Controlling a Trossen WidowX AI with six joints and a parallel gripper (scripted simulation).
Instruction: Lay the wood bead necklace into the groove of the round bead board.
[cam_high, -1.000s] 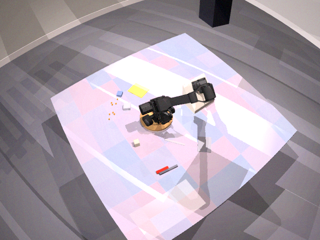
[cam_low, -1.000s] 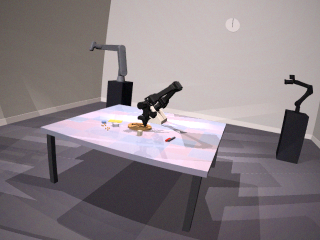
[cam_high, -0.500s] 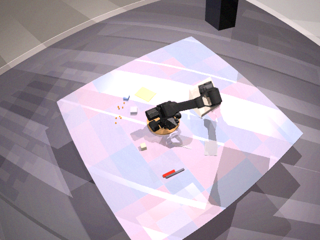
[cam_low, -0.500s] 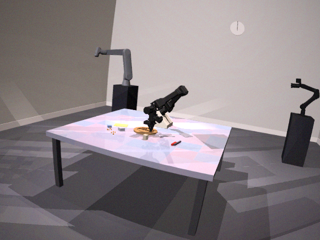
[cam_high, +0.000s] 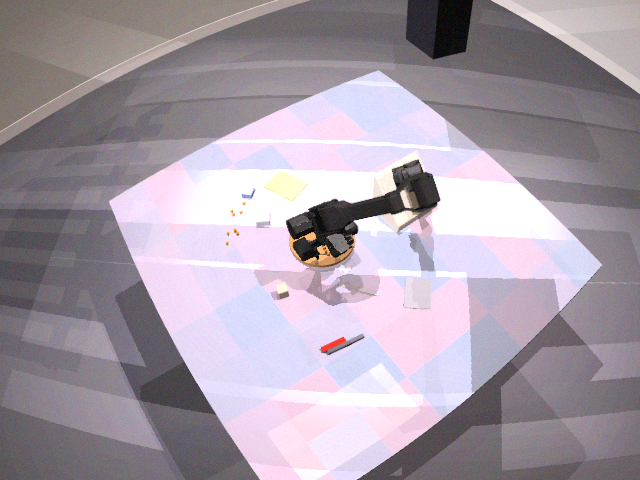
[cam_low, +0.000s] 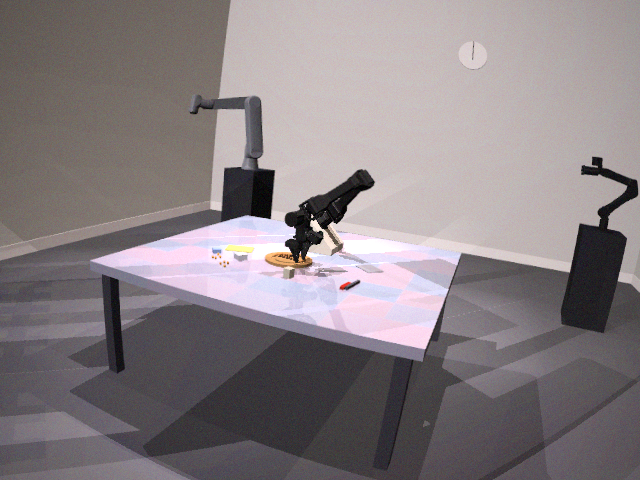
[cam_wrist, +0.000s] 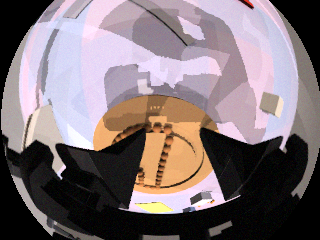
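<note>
Now: the round bead board 60 mm to the right of my gripper tip, 20 mm behind it and 10 mm below it. Also, from my gripper tip: cream cube 170 mm ahead, 50 mm to the left; white block 220 mm to the right, 110 mm ahead; thin rod 140 mm to the left, 30 mm behind, 10 mm below.
</note>
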